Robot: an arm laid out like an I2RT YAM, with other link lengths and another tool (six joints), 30 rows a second.
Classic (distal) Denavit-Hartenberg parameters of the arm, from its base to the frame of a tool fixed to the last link. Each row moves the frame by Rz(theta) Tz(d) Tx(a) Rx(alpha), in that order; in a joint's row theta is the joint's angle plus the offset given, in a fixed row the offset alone. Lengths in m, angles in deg.
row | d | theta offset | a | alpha
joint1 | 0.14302 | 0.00 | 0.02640 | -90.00
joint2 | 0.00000 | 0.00 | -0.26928 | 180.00
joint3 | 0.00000 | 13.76 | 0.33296 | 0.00
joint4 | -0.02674 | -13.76 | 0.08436 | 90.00
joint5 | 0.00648 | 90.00 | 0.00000 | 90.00
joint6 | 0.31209 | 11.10 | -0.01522 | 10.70
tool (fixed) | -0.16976 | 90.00 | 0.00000 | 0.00
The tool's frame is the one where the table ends.
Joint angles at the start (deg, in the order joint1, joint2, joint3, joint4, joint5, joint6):
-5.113, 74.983, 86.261, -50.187, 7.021, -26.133
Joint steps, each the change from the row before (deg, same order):
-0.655, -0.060, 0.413, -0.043, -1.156, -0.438
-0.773, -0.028, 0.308, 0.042, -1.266, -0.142
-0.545, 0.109, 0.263, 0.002, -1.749, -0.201
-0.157, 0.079, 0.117, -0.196, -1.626, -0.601
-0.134, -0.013, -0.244, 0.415, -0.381, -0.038
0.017, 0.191, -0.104, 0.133, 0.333, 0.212
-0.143, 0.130, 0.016, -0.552, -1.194, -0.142
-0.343, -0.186, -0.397, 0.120, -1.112, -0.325
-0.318, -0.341, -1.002, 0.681, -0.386, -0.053
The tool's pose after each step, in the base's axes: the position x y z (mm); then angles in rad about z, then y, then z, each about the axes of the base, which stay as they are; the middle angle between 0 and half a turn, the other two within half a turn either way. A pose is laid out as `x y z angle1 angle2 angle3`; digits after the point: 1 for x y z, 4 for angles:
410.8 -23.3 371.6 -0.3112 2.0615 -0.1587
411.1 -25.8 374.2 -0.2976 2.0557 -0.1469
412.0 -25.5 375.5 -0.2795 2.0535 -0.1218
412.1 -22.8 375.4 -0.2690 2.0564 -0.0908
413.2 -23.0 374.6 -0.2651 2.0531 -0.0857
414.3 -23.7 372.9 -0.2657 2.0559 -0.0926
413.4 -21.7 370.7 -0.2526 2.0670 -0.0710
412.9 -21.4 369.2 -0.2437 2.0679 -0.0541
413.0 -22.8 365.4 -0.2398 2.0673 -0.0519

